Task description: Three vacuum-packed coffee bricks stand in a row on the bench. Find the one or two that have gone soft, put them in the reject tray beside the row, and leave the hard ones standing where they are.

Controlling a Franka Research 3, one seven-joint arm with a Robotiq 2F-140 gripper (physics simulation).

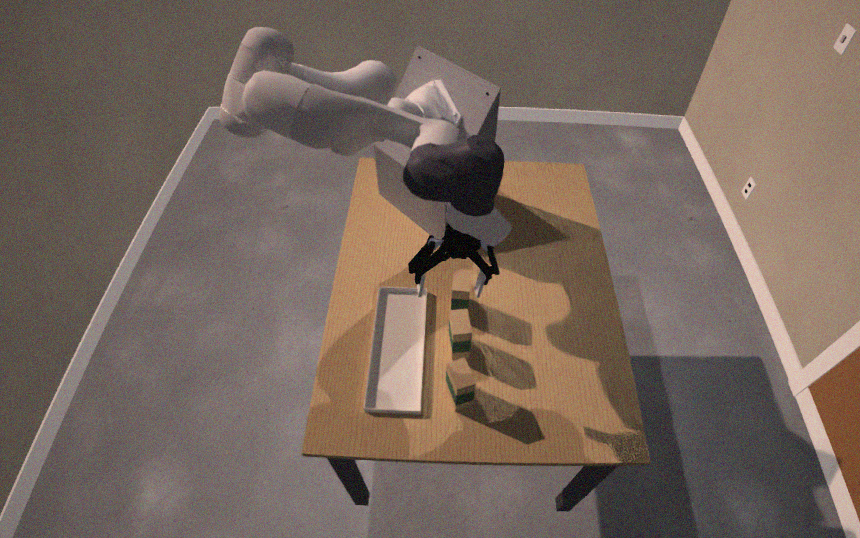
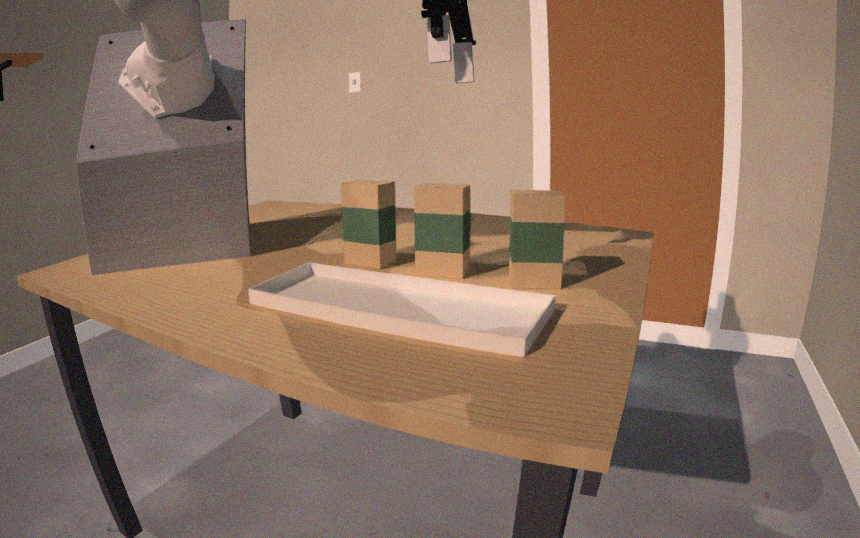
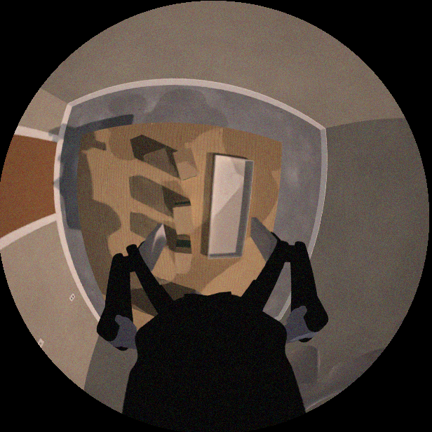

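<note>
Three tan coffee bricks with green bands stand upright, apart, in a row: the one nearest the robot base (image 1: pixel 459 295) (image 2: pixel 369 225) (image 3: pixel 183 260), the middle one (image 1: pixel 461 326) (image 2: pixel 442 231) (image 3: pixel 182 217) and the one farthest from the base (image 1: pixel 461 380) (image 2: pixel 536 241) (image 3: pixel 186 164). Their shapes look alike; softness cannot be told by sight. The white reject tray (image 1: pixel 372 355) (image 2: pixel 380 320) (image 3: pixel 247 200) lies beside the row and is empty. My gripper (image 1: pixel 450 293) (image 2: pixel 451 69) (image 3: pixel 207 229) is open and empty, high above the bench, near the base-side end of the row and tray.
The wooden bench (image 1: pixel 551 180) (image 2: pixel 380 380) (image 3: pixel 267 155) carries the row and tray. The grey robot pedestal (image 1: pixel 466 85) (image 2: pixel 164 209) stands at the bench's back end. Long shadows fall from the bricks on the side away from the tray. Walls and an orange-brown door (image 2: pixel 634 158) stand beyond.
</note>
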